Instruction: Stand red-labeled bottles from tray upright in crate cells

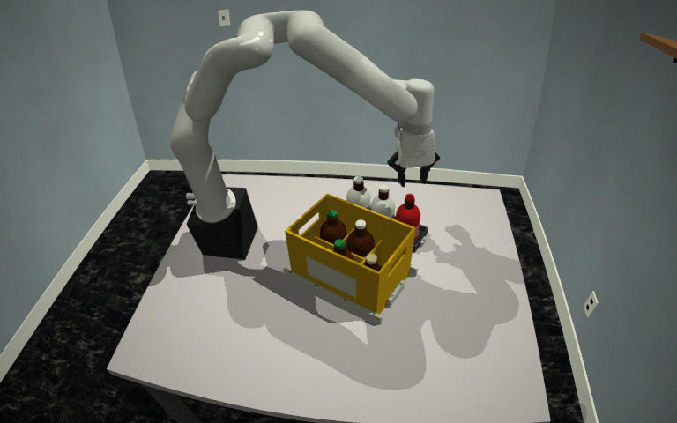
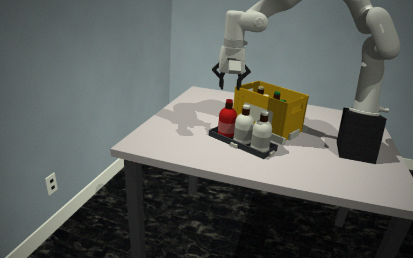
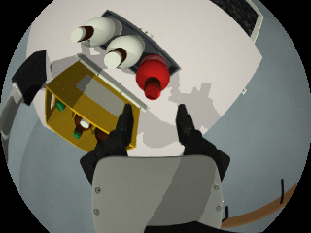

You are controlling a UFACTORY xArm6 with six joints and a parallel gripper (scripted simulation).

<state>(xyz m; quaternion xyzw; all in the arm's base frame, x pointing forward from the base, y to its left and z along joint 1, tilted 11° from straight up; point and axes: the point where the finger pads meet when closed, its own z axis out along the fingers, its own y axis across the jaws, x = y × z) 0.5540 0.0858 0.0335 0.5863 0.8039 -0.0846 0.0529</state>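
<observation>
Now: the red-labeled bottle 140 mm below my hand. The rest, counted from my hand: crate: 160 mm behind, 170 mm to the right, 140 mm below.
</observation>
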